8 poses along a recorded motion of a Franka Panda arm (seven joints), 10 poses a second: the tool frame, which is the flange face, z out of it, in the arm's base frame.
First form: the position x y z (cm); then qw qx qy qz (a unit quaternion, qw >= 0).
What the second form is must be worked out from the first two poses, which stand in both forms.
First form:
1: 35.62 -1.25 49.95 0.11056 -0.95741 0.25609 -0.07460
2: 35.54 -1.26 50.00 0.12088 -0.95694 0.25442 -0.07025
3: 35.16 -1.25 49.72 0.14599 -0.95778 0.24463 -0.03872
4: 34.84 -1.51 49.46 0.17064 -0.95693 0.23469 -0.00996
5: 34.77 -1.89 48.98 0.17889 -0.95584 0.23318 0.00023
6: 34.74 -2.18 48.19 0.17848 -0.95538 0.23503 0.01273
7: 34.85 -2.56 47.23 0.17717 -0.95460 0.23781 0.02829
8: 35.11 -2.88 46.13 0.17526 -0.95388 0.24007 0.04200
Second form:
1: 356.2 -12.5 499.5 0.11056 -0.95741 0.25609 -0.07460
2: 355.4 -12.6 500.0 0.12088 -0.95694 0.25442 -0.07025
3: 351.6 -12.5 497.2 0.14599 -0.95778 0.24463 -0.03872
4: 348.4 -15.1 494.6 0.17064 -0.95693 0.23469 -0.00996
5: 347.7 -18.9 489.8 0.17889 -0.95584 0.23318 0.00023
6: 347.4 -21.8 481.9 0.17848 -0.95538 0.23503 0.01273
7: 348.5 -25.6 472.3 0.17717 -0.95460 0.23781 0.02829
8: 351.1 -28.8 461.3 0.17526 -0.95388 0.24007 0.04200
